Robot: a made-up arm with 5 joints.
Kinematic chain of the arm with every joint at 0, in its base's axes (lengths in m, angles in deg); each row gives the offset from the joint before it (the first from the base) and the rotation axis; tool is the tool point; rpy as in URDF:
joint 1: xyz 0 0 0.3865 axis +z
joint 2: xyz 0 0 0 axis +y
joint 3: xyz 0.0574 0 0.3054 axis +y
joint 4: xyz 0.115 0 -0.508 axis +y
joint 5: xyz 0.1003 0 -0.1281 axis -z
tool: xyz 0 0 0 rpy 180 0 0
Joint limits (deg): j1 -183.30..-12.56 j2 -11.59..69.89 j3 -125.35..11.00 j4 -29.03..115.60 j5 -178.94..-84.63
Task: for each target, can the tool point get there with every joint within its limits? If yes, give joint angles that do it. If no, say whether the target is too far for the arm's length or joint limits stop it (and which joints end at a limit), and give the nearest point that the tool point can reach.
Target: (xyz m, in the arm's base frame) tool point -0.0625 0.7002 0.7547
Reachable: no: joint limits stop it (at a limit: joint 2, joint 3) | nearest point -0.0261 0.2924 0.3570 | short by 0.571 m
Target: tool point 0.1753 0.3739 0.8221
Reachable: no: joint limits stop it (at a limit: joint 2, joint 3) | nearest point 0.1012 0.2158 0.3943 | short by 0.462 m
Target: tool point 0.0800 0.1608 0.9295
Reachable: no: joint limits stop it (at a limit: joint 1, joint 2, joint 3, joint 4) | nearest point 0.3882 -0.0865 1.0641 | short by 0.417 m
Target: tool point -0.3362 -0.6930 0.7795
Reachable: yes | joints -115.88 11.17 -89.76 -7.89 -120.02
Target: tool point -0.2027 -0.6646 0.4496
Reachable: yes | joints -106.96 3.78 -67.92 59.60 -125.74
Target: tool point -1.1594 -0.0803 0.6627
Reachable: no: too far | nearest point -0.9372 -0.0649 0.6098 | short by 0.229 m
